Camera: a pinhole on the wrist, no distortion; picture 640 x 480 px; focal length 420.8 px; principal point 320.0 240.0 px. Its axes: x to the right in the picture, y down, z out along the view. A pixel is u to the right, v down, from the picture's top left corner.
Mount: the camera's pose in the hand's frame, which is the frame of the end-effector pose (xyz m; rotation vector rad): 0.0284 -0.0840 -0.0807 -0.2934 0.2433 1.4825
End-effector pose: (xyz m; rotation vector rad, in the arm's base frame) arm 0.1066 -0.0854 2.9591 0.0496 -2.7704 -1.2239
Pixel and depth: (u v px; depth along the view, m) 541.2 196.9 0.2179
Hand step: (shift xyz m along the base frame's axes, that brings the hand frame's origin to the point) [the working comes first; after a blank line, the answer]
In the camera's frame: 0.1145 -0.0223 0.2179

-0.0632 0.1242 0.0180
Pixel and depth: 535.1 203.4 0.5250
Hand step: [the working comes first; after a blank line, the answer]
In the camera's frame: 0.2684 -0.0457 0.5250

-0.1157 0.4634 0.0440
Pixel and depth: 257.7 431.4 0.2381
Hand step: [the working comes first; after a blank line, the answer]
In the camera's frame: -0.0353 0.1083 0.2381

0.0684 0.0973 -0.1299
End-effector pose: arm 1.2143 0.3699 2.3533 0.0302 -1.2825 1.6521
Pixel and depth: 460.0 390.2 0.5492
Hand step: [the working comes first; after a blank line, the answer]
In the camera's frame: 0.1827 0.1960 0.5492

-0.3067 -0.3612 -0.1345
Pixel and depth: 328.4 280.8 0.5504
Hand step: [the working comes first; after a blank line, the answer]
In the camera's frame: 0.0110 0.0534 0.5504

-0.2859 -0.3336 0.0861
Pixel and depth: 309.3 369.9 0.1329
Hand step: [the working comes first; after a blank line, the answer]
In the camera's frame: -0.0034 0.0410 0.1329

0.0127 -0.0451 0.0387
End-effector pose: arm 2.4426 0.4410 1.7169 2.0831 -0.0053 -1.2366
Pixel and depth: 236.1 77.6 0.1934
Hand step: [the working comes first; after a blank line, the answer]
In the camera's frame: -0.0386 -0.0746 0.1934

-0.0580 -0.0543 -0.1423
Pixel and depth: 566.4 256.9 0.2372
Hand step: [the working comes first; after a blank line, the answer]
In the camera's frame: 0.1389 0.0095 0.2372

-0.0174 -0.1580 0.0253
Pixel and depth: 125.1 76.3 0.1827
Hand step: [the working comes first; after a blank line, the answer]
In the camera's frame: -0.0846 -0.0711 0.1827

-0.0813 -0.0199 -0.1651
